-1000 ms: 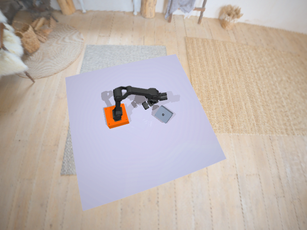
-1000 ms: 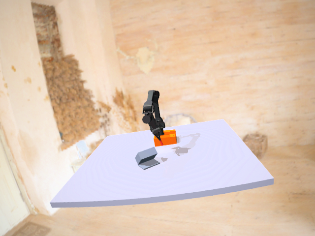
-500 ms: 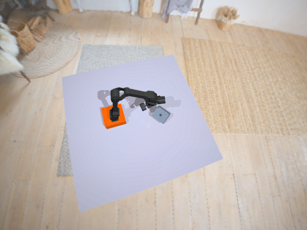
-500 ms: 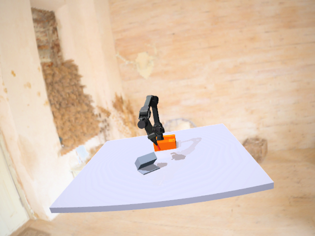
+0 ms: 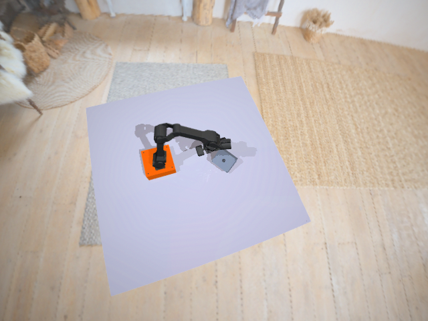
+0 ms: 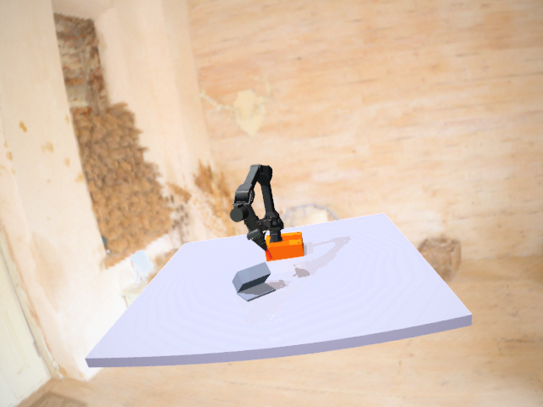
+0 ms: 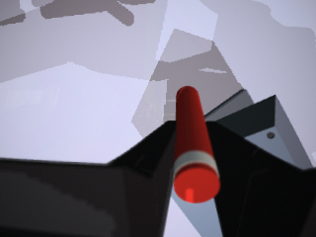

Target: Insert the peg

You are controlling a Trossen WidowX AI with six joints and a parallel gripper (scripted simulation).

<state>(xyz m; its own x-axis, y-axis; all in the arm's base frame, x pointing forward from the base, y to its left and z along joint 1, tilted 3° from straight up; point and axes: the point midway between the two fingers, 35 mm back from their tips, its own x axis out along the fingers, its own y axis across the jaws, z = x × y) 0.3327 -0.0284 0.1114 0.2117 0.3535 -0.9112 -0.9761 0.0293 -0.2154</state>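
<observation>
Now: the sloped panel 7 cm ahead of my gripper tip, 7 cm to the right of it and 8 cm below it. Round my gripper tip: flat foot plate 9 cm ahead, 6 cm to the right, 14 cm below; then red peg 2 cm above.
</observation>
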